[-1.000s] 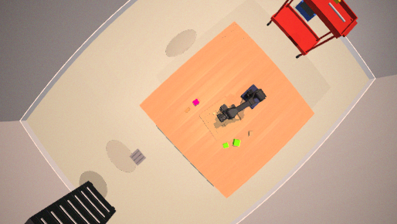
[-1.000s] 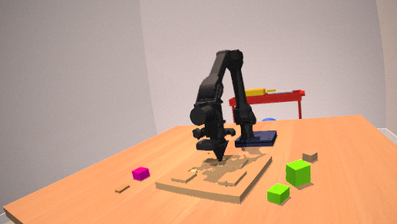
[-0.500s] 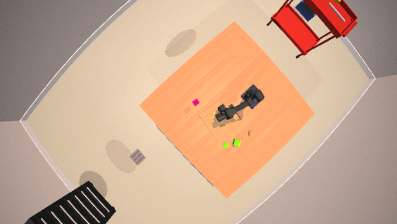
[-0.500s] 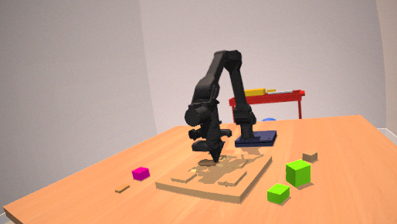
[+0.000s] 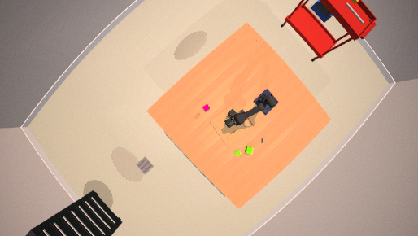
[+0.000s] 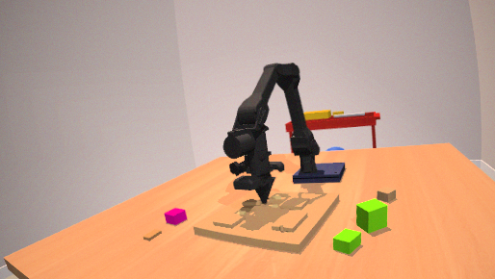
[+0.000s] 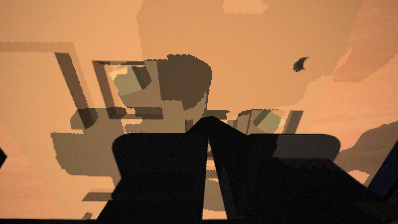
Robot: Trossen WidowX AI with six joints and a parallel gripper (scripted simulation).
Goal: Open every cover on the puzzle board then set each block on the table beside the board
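Now: gripper tip 5 cm short of the tan puzzle board and 3 cm to the right of it. Round my gripper tip: magenta block 25 cm to the right, 8 cm ahead, 1 cm below; small green block 23 cm ahead, 22 cm to the left, 1 cm below; large green block 29 cm to the left, 15 cm ahead.
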